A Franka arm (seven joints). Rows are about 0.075 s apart.
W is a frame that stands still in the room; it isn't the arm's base.
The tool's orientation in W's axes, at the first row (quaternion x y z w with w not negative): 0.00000, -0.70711, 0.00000, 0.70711
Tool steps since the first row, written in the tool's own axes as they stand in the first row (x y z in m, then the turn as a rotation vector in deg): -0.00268, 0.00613, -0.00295, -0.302, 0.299, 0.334; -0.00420, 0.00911, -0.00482, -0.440, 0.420, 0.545; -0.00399, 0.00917, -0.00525, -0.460, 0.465, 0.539; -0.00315, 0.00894, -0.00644, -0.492, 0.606, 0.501; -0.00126, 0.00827, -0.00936, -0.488, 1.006, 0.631; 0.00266, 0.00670, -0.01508, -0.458, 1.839, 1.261; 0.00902, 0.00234, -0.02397, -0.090, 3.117, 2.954; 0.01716, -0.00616, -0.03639, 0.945, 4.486, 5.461; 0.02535, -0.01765, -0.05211, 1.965, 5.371, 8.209; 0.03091, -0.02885, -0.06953, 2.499, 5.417, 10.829
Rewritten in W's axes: 0.00295, 0.00613, -0.00268, -0.334, 0.299, -0.302; 0.00482, 0.00911, -0.00420, -0.545, 0.420, -0.440; 0.00525, 0.00917, -0.00399, -0.539, 0.465, -0.460; 0.00644, 0.00894, -0.00315, -0.501, 0.606, -0.492; 0.00936, 0.00827, -0.00126, -0.631, 1.006, -0.488; 0.01508, 0.00670, 0.00266, -1.261, 1.839, -0.458; 0.02397, 0.00234, 0.00902, -2.954, 3.117, -0.090; 0.03639, -0.00616, 0.01716, -5.461, 4.486, 0.945; 0.05211, -0.01765, 0.02535, -8.209, 5.371, 1.965; 0.06953, -0.02885, 0.03091, -10.829, 5.417, 2.499
